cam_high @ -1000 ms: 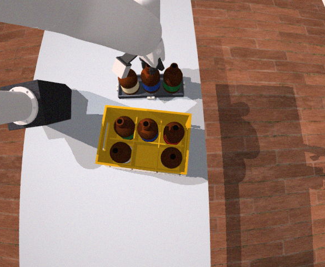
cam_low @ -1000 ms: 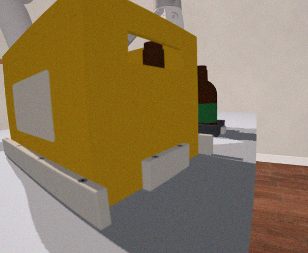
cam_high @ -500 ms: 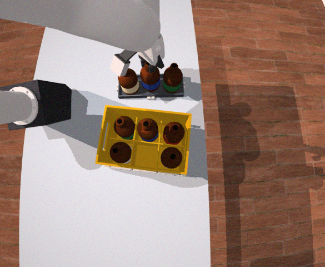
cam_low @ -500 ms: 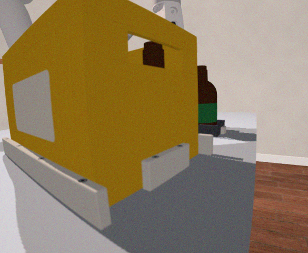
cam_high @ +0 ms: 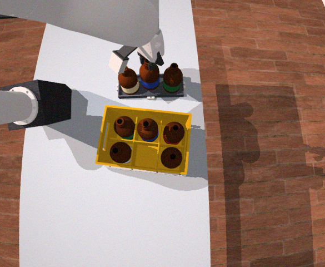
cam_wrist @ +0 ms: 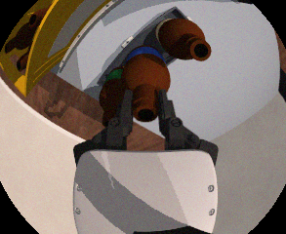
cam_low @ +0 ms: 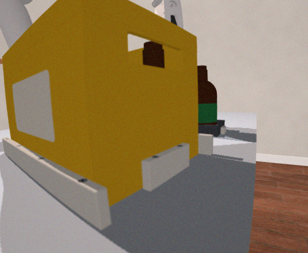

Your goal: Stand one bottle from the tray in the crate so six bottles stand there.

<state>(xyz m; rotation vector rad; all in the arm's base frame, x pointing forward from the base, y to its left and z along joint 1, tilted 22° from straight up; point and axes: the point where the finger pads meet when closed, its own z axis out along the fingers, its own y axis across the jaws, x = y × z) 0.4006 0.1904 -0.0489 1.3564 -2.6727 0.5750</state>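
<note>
The cream-labelled bottle is 10 cm below my hand, 8 cm behind it and 1 cm to the right of it. The rest, counted from my hand: crate (25 cm to the right, 10 cm below, 2 cm ahead); green-label bottle (10 cm below, 9 cm ahead, 1 cm to the left); dark tray (18 cm below).
</note>
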